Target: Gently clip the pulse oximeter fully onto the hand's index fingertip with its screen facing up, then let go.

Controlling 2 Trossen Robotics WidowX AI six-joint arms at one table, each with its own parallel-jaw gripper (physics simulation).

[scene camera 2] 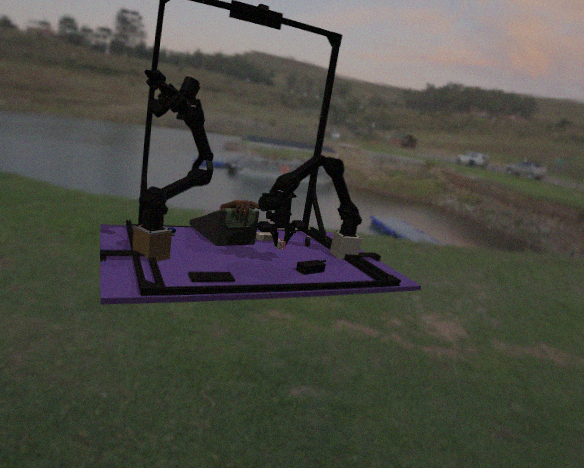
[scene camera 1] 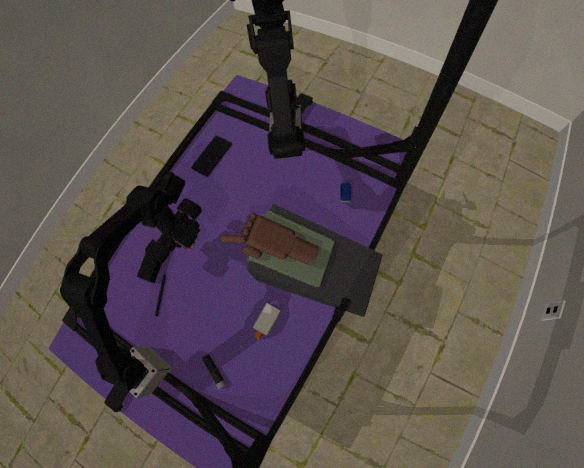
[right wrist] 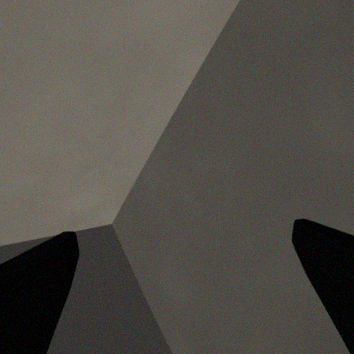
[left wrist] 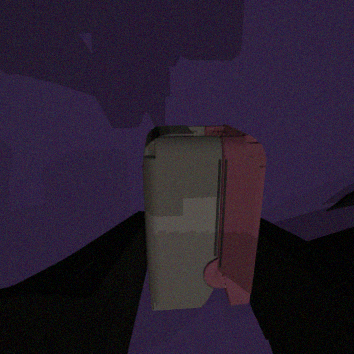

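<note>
My right gripper is open with nothing in it, and it shows in the right wrist view too. My left gripper is in view as well, and you can also see it in scene camera 2 and in the left wrist view. And there's a pulse oximeter in view.
</note>
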